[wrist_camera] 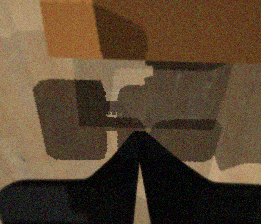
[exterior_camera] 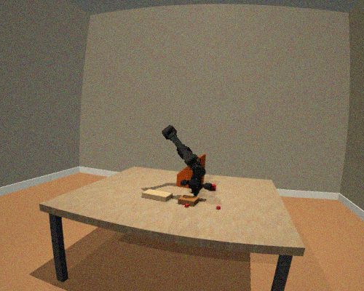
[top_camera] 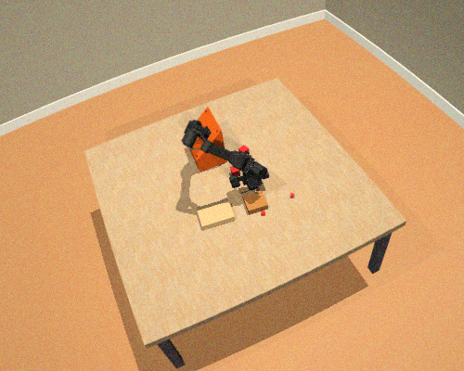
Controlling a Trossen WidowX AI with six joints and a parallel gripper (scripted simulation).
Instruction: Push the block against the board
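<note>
My gripper tip is 10 cm short of the square block, 2 cm to the left of it and 1 cm below it. Also, from my gripper tip: board (22 cm to the right, 8 cm ahead, 1 cm above).
</note>
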